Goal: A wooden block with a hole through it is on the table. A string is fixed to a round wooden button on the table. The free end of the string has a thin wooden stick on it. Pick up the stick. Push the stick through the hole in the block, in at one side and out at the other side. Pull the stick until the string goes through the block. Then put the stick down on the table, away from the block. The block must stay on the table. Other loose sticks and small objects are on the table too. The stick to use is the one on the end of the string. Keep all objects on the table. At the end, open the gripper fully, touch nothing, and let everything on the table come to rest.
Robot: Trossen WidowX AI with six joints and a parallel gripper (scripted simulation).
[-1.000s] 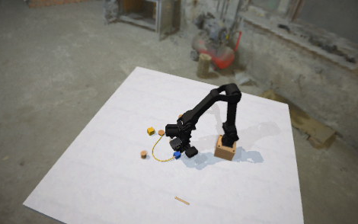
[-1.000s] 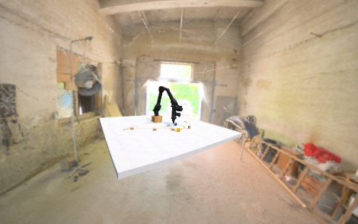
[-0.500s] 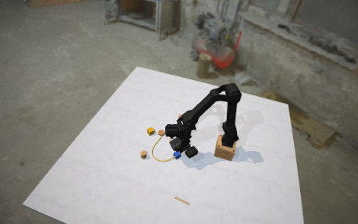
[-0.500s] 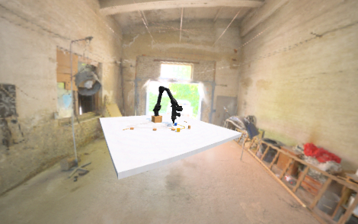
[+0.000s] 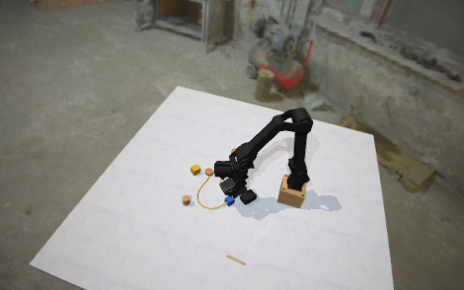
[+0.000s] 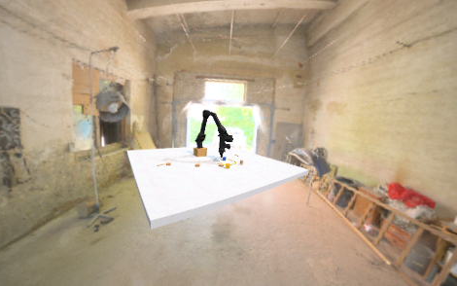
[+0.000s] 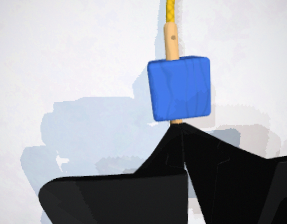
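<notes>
Right now my gripper tip is 20 mm to the right of the blue block, 20 mm short of it and 10 mm above it. Round my gripper tip: loose stick 270 mm to the left, 70 mm behind, 20 mm below; round wooden button 140 mm ahead, 130 mm to the right, 20 mm below; yellow cube 210 mm ahead, 110 mm to the right, 10 mm below.
</notes>
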